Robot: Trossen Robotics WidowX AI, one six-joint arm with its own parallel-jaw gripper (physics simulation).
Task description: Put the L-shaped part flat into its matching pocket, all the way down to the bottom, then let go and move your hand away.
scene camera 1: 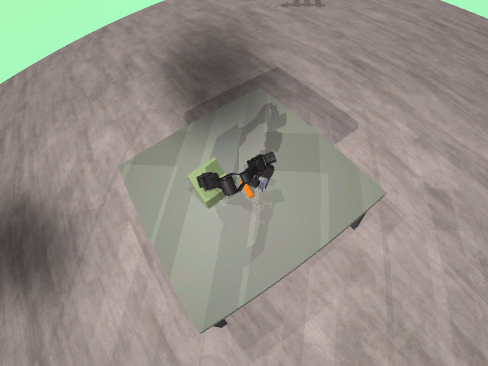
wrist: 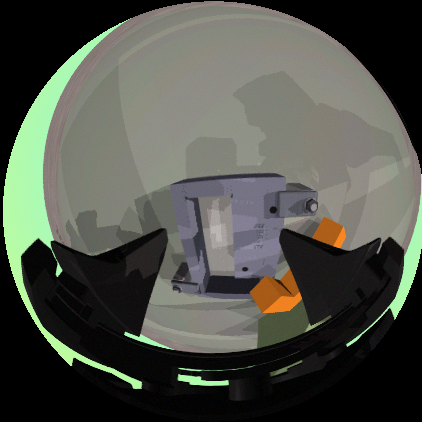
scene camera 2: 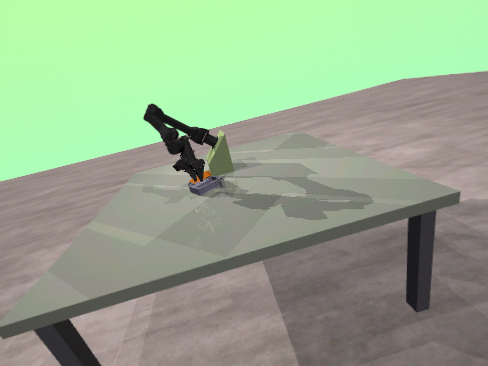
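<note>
The orange L-shaped part (scene camera 1: 247, 189) (scene camera 2: 206, 174) (wrist: 275, 301) is outside the pocket, beside the lower right corner of the grey-blue block in the wrist view. One finger hides its middle there; I cannot tell whether it touches the block or lies fully flat. The grey-blue block (scene camera 1: 263, 183) (scene camera 2: 206, 187) (wrist: 257, 225) stands on the table with its L-shaped pocket (wrist: 217, 232) facing up and empty. My gripper (wrist: 225, 235) is open, above the block, with nothing between its fingers. The right finger in the wrist view is in front of the orange part.
Small grey brackets with bolts (wrist: 296, 202) (wrist: 183, 280) stick out from two sides of the block. A green wedge-shaped block (scene camera 1: 215, 198) (scene camera 2: 221, 160) (wrist: 281, 330) stands close by, under the arm's base end. The grey-green table (scene camera 1: 290, 240) (scene camera 2: 300, 225) carries everything.
</note>
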